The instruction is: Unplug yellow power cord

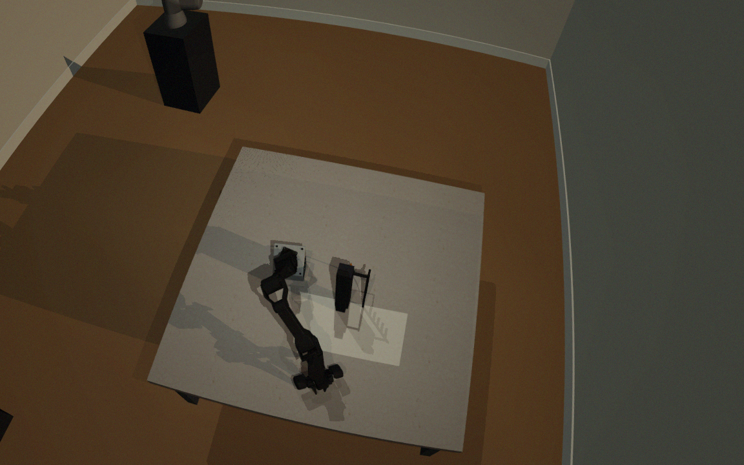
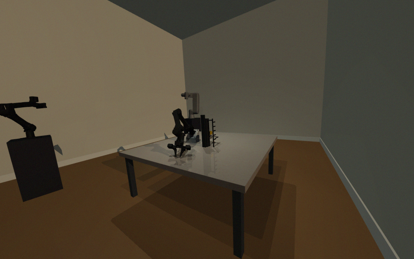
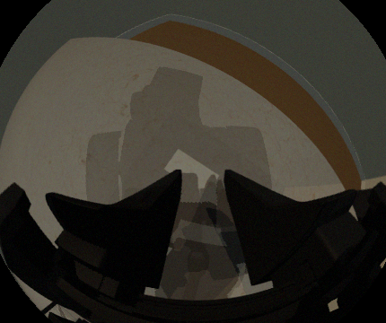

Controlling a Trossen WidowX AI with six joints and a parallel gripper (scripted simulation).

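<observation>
The yellow plug lies 47 cm to the left of my gripper tip, 12 cm above it and 4 cm behind it.
</observation>
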